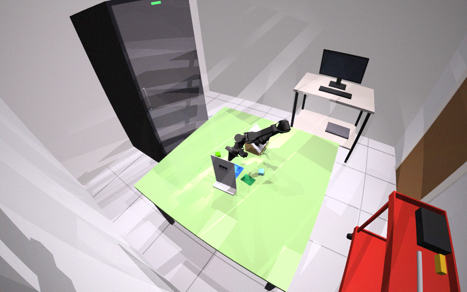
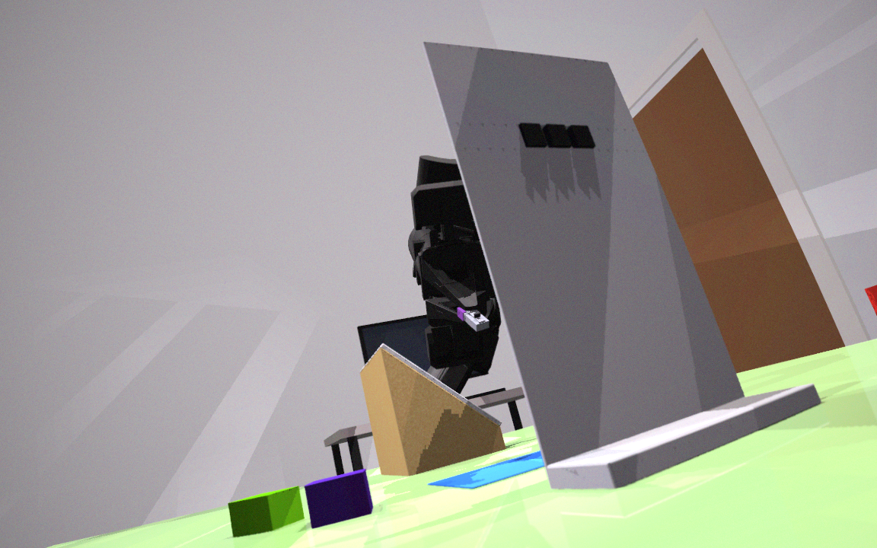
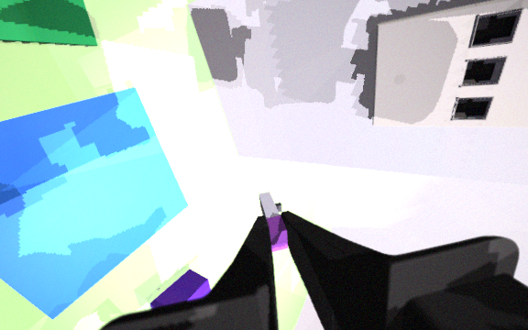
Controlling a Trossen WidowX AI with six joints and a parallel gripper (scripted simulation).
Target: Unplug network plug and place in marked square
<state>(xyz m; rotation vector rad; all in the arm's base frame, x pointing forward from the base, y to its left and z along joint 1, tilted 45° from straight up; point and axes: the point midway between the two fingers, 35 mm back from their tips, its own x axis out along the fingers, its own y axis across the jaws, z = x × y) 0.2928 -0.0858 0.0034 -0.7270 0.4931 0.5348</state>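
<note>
Now: the blue marked square 130 mm below my gripper tip, 30 mm behind it and 10 mm to the left of it. Also, from my gripper tip: dark green tile 160 mm to the left, 130 mm below, 10 mm behind; then upright panel 130 mm ahead, 40 mm to the left, 10 mm above; then network plug right at my gripper tip.
</note>
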